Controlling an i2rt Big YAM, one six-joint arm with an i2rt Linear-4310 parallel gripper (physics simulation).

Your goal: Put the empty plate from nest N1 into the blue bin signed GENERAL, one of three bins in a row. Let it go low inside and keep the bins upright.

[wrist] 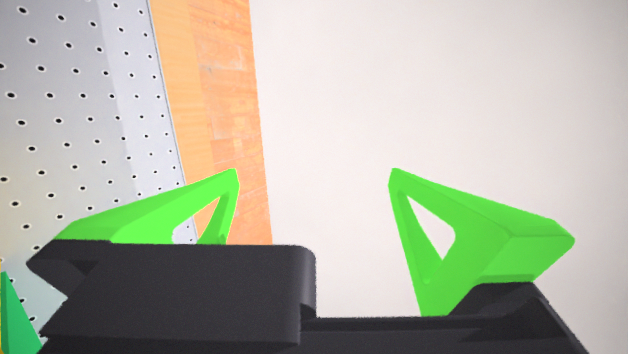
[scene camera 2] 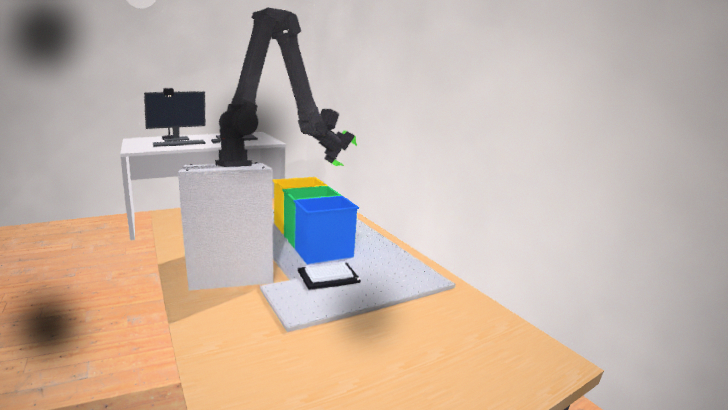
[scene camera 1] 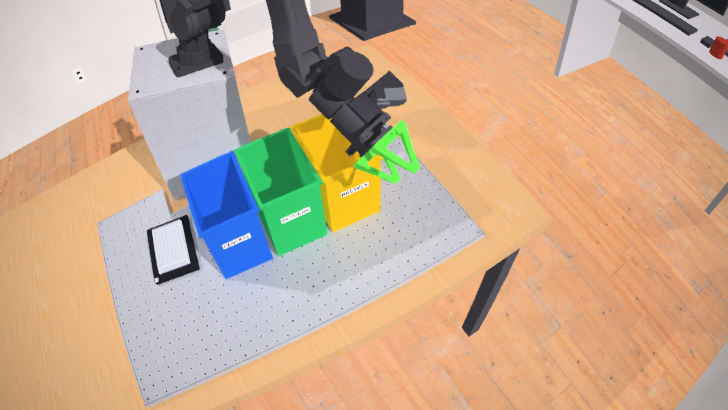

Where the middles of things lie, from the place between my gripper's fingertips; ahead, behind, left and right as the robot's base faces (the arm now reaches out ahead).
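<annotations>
My gripper: 1 cm to the left of the yellow bin [scene camera 1: 348,195], 22 cm past it, 18 cm above it. From my hand: white plate [scene camera 1: 171,251], well behind, well to the right, well below; blue bin [scene camera 1: 224,211], 25 cm behind, 27 cm to the right, 18 cm below; green bin [scene camera 1: 285,186], 14 cm to the right, 24 cm behind, 18 cm below. Farthest from my gripper of the things named here, going by their middles: white plate.
</annotations>
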